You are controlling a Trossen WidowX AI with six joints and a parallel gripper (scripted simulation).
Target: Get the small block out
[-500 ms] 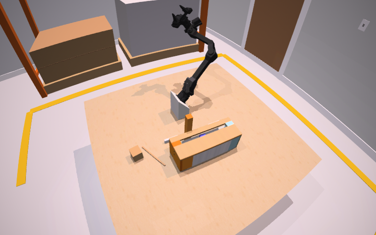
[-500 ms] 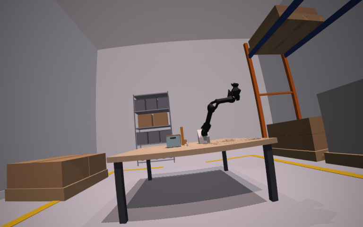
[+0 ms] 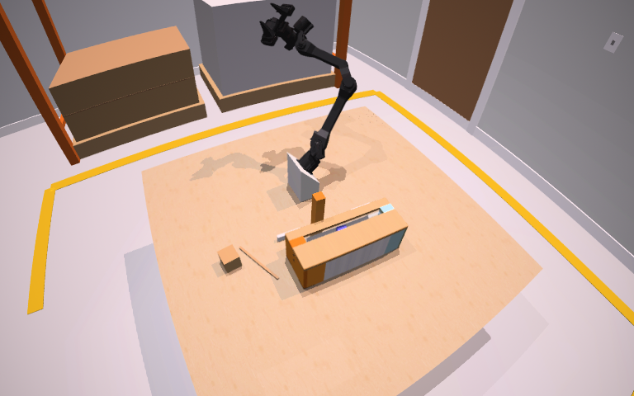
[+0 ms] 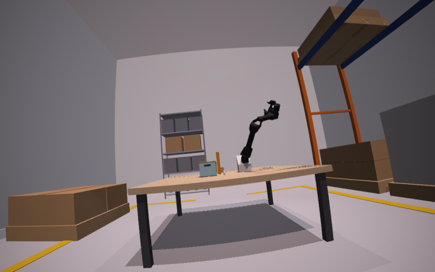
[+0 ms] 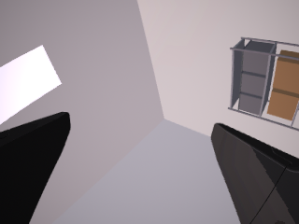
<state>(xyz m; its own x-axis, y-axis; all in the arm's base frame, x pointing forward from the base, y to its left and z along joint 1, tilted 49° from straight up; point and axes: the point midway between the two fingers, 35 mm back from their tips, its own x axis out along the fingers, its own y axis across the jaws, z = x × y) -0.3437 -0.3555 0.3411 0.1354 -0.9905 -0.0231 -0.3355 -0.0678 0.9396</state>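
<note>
The clear-fronted box is 61 cm ahead of my gripper tip, 3 cm to the right of it and 58 cm below it. Round my gripper tip: wooden cube 50 cm ahead, 40 cm to the right, 62 cm below; then thin wooden stick 54 cm ahead, 32 cm to the right, 64 cm below; then blue block 62 cm ahead, 4 cm to the right, 56 cm below.
</note>
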